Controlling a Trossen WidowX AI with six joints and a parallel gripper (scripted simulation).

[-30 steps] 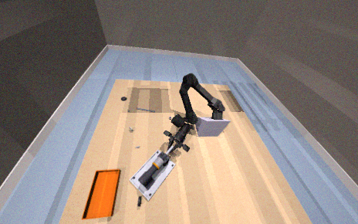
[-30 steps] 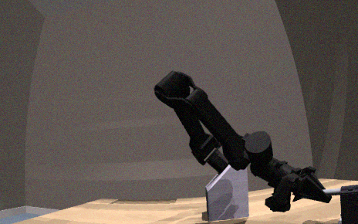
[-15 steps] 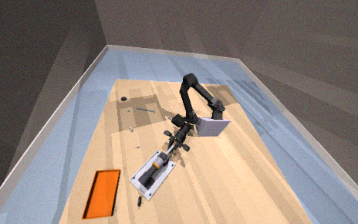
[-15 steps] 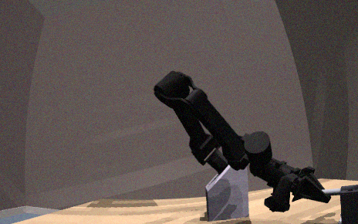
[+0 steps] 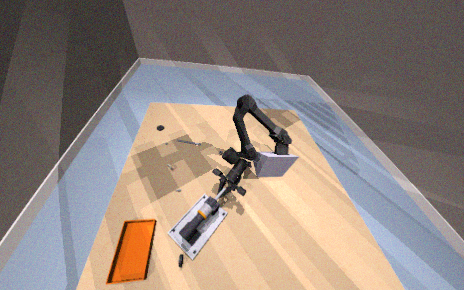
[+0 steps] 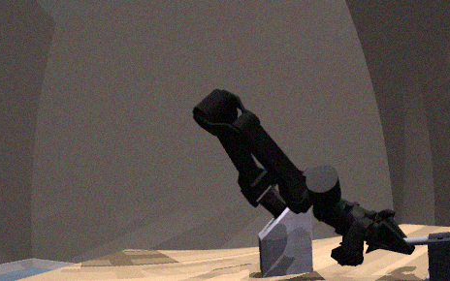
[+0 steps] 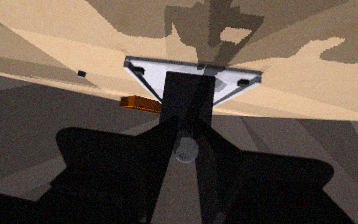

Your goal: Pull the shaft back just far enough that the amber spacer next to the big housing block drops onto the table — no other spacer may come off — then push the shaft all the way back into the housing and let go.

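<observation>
The grey shaft is 40 mm to the left of my gripper tip, 40 mm ahead of it and 20 mm above it. From my gripper tip the other things lie so: orange tray 330 mm ahead, 180 mm to the left, 50 mm below.
</observation>
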